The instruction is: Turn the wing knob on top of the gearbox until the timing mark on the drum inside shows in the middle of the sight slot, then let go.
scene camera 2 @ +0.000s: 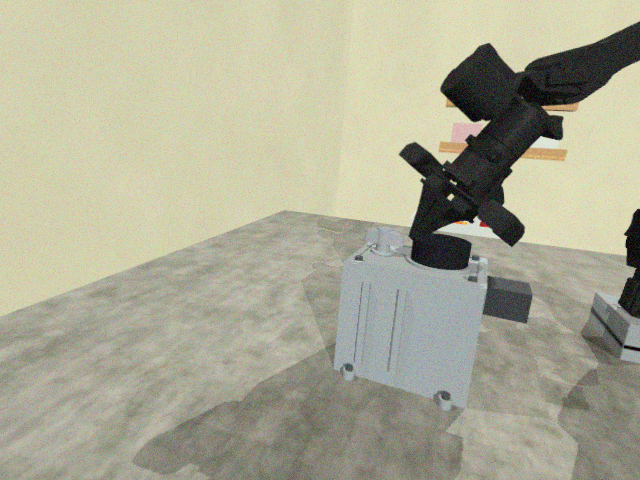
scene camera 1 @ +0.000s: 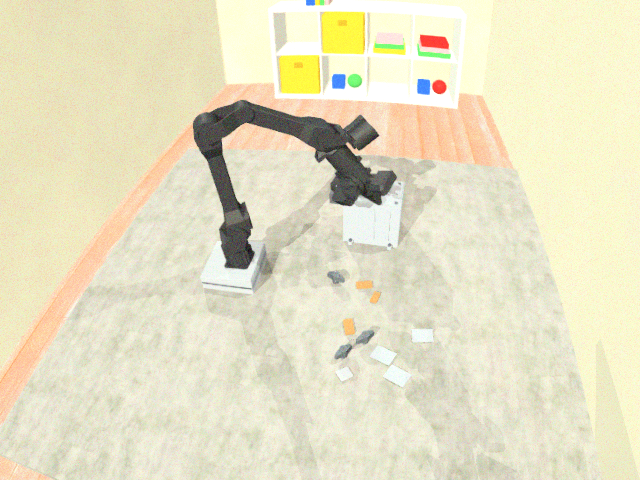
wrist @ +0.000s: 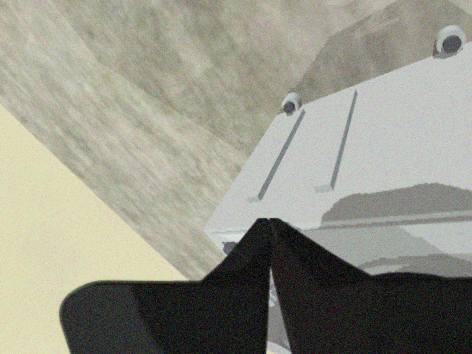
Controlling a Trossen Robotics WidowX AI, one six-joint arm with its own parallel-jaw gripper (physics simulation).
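Where they show: gripper, between the fingertips: (scene camera 2: 411,238) (scene camera 1: 380,204) (wrist: 267,228); arm's base, origin of its link: (scene camera 1: 239,259).
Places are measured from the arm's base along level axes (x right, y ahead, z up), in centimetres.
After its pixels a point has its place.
The light grey gearbox (scene camera 1: 359,224) @(x -16.9, y 27.9, z 1.7 cm) (scene camera 2: 418,320) @(x -28.9, y 29.8, z 3.8 cm) (wrist: 400,145) @(x -16.9, y 28.5, z 4.6 cm) stands upright on the mottled mat. Its pale wing knob (scene camera 2: 383,240) @(x -23.6, y 35.5, z 10.7 cm) stands on top, near the left corner in the second scene view. In the wrist view the fingers cover most of the area around the knob. A round black cap (scene camera 2: 440,253) @(x -26.1, y 28.7, z 10.9 cm) stands on the top beside the knob. My gripper (scene camera 1: 381,200) @(x -16.1, y 33.1, z 9.6 cm) (scene camera 2: 413,236) @(x -16.1, y 33.1, z 9.6 cm) (wrist: 267,228) @(x -16.1, y 33.1, z 9.6 cm) is shut with nothing between its fingers. In the second scene view its tips are between the knob and the cap, close to the cap's upper rim. The sight slot and the timing mark cannot be made out.
A dark grey block (scene camera 2: 508,299) @(x -25.3, y 21.3, z 6.9 cm) adjoins the gearbox's side. Orange pieces (scene camera 1: 363,284) @(x -1.0, y 31.4, z -4.2 cm), dark winged pieces (scene camera 1: 336,277) @(x -0.6, y 24.7, z -2.4 cm) and pale flat tiles (scene camera 1: 397,375) @(x 23.9, y 42.4, z -4.5 cm) lie on the mat (scene camera 1: 180,387) @(x 36.6, y -2.4, z -4.8 cm). A white shelf unit (scene camera 1: 367,7) stands at the far wall.
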